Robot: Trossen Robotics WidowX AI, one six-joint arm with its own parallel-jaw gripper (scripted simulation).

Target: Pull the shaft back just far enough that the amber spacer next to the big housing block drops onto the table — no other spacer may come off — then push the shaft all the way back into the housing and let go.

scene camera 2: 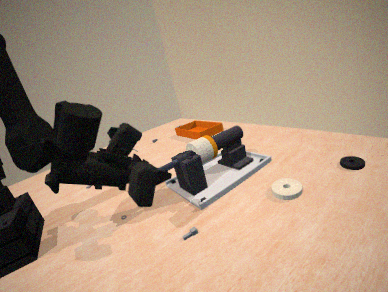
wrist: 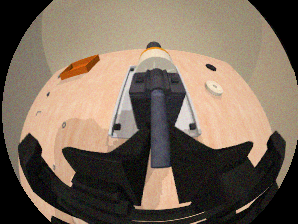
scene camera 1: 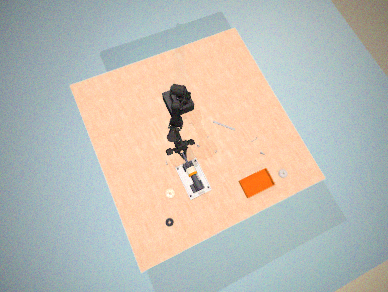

Scene:
same spot on housing block: (scene camera 1: pixel 196 185) = (scene camera 2: pixel 232 131)

